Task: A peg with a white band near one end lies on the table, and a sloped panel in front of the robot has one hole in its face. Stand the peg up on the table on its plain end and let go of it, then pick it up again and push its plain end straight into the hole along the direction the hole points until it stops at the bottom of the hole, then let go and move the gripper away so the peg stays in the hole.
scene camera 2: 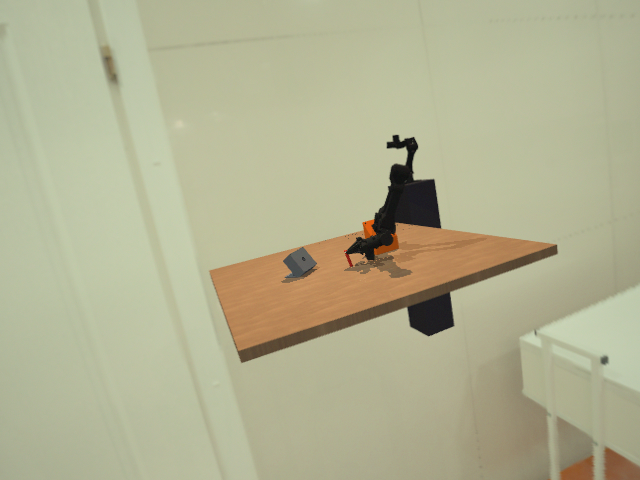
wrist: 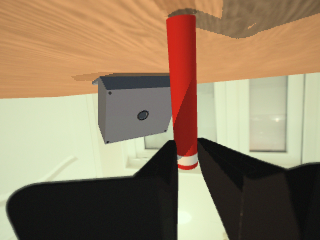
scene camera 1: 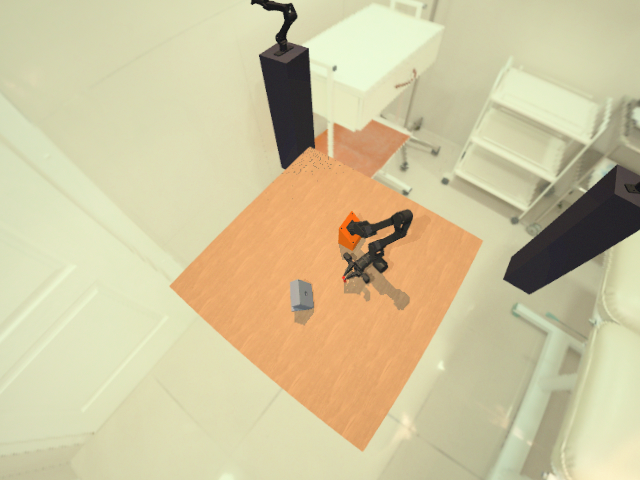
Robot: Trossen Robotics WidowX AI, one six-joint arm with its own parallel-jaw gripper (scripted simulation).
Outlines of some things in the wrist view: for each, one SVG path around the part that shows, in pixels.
My gripper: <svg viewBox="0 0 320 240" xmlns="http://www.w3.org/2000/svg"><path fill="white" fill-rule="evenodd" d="M175 140L168 140L132 176L38 182L23 186L14 191L6 202L6 215L17 240L178 240L179 176ZM197 138L200 169L229 240L320 240L320 162L305 163L287 169L243 154L211 140Z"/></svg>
A red peg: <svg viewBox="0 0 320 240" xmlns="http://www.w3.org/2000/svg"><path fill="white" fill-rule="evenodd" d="M189 14L177 15L166 19L173 136L177 146L178 168L182 170L191 170L198 166L196 16Z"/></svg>
